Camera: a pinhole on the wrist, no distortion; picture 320 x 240 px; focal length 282.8 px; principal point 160.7 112.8 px. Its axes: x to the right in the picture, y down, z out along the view. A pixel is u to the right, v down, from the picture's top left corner.
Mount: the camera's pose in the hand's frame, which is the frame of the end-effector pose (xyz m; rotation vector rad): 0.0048 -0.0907 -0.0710 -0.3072 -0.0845 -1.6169
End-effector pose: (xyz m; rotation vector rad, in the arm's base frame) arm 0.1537 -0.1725 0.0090 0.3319 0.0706 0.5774
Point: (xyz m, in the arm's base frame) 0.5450 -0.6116 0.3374
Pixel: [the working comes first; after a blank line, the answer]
In the camera's frame: 0.4785 0.0417 0.4753

outside the picture
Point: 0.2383 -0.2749 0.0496
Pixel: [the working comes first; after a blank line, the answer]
In the camera's frame: 0.0575 -0.0075 0.1427

274.7 98.0
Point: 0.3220 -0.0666 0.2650
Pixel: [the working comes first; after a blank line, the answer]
In the camera's frame: -0.0955 0.1452 0.3664

87.0 224.9
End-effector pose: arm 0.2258 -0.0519 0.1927 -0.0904 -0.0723 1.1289
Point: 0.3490 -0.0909 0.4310
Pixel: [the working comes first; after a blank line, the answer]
In the camera's frame: 0.1328 -0.0190 0.2691

300.2 92.9
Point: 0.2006 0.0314 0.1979
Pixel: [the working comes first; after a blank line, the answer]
In the camera's frame: -0.1255 0.0374 0.1228

outside the picture
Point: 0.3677 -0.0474 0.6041
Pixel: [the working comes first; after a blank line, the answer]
In the camera's frame: 0.1900 0.0085 0.4370

283.7 118.3
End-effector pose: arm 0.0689 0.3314 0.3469 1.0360 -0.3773 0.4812
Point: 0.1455 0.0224 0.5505
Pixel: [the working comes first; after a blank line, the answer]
In the camera's frame: 0.0399 0.0387 0.4458

186.0 137.4
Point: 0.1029 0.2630 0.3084
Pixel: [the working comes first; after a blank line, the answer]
In the camera's frame: 0.0131 -0.0256 0.1090

194.7 46.5
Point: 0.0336 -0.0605 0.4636
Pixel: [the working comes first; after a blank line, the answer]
In the camera's frame: 0.0918 -0.1168 0.4540

217.9 40.1
